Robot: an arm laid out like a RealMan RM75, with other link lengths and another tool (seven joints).
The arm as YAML. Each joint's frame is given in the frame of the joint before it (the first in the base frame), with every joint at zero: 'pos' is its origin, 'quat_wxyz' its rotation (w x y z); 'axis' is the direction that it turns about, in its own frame. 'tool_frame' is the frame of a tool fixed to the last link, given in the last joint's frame.
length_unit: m
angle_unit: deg
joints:
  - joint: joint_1
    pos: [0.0, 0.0, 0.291]
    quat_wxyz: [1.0, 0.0, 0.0, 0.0]
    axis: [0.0, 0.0, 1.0]
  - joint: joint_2
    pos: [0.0, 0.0, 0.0]
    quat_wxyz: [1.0, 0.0, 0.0, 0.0]
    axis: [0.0, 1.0, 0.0]
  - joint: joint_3
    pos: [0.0, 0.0, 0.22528]
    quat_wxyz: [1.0, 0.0, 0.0, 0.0]
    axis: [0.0, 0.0, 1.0]
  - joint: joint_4
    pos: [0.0, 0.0, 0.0]
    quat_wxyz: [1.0, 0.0, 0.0, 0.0]
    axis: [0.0, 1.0, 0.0]
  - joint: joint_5
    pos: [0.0, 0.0, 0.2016]
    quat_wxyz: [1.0, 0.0, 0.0, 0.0]
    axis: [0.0, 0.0, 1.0]
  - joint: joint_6
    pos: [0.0, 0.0, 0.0]
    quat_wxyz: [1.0, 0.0, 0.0, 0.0]
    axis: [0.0, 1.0, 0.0]
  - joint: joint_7
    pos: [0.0, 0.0, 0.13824]
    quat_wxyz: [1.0, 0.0, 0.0, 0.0]
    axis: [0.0, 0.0, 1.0]
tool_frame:
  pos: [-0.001, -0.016, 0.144]
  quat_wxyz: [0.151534, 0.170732, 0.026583, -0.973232]
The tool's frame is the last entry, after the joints.
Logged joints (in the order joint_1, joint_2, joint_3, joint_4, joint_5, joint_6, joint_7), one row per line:
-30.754, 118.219, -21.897, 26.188, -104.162, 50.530, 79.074
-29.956, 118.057, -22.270, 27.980, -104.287, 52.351, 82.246
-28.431, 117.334, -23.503, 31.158, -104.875, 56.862, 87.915
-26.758, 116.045, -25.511, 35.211, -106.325, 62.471, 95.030
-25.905, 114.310, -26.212, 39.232, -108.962, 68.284, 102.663
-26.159, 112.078, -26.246, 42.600, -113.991, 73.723, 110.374
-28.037, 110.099, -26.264, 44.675, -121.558, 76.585, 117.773
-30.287, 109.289, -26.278, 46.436, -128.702, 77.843, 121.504
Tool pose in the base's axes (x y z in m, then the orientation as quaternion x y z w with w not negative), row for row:
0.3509, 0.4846, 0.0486, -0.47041, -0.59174, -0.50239, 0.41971
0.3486, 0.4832, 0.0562, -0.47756, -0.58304, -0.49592, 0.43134
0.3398, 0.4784, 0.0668, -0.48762, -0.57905, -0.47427, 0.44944
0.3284, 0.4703, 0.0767, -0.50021, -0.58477, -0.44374, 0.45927
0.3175, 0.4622, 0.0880, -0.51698, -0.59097, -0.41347, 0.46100
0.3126, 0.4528, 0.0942, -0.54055, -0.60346, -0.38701, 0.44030
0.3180, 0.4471, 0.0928, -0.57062, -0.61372, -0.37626, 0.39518
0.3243, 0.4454, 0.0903, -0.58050, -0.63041, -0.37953, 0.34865
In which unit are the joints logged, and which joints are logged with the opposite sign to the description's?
The joints are logged in degrees. Opposite sign: joint_1, joint_4, joint_6.
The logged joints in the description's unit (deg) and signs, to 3 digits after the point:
30.754, 118.219, -21.897, -26.188, -104.162, -50.530, 79.074
29.956, 118.057, -22.270, -27.980, -104.287, -52.351, 82.246
28.431, 117.334, -23.503, -31.158, -104.875, -56.862, 87.915
26.758, 116.045, -25.511, -35.211, -106.325, -62.471, 95.030
25.905, 114.310, -26.212, -39.232, -108.962, -68.284, 102.663
26.159, 112.078, -26.246, -42.600, -113.991, -73.723, 110.374
28.037, 110.099, -26.264, -44.675, -121.558, -76.585, 117.773
30.287, 109.289, -26.278, -46.436, -128.702, -77.843, 121.504

